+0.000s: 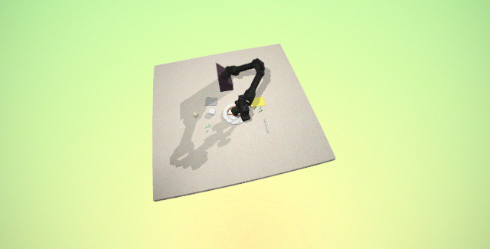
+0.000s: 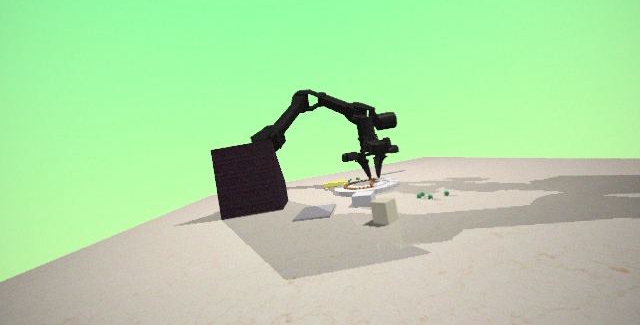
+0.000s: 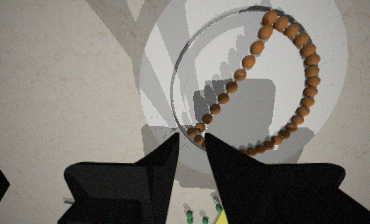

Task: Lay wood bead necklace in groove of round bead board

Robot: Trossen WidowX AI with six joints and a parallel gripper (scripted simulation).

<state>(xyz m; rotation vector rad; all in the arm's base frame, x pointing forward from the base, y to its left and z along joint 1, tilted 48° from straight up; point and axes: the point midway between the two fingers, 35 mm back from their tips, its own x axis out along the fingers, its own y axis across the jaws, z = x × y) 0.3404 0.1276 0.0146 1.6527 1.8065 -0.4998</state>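
My gripper tip is 5 cm to the left of the round white bead board, 4 cm past it and 1 cm above it. Round my gripper tip: thin white strip (17 cm to the left, 11 cm ahead, 1 cm below); yellow card (14 cm to the left, 13 cm behind, 1 cm below); grey flat plate (23 cm to the right, 20 cm behind, 1 cm below).
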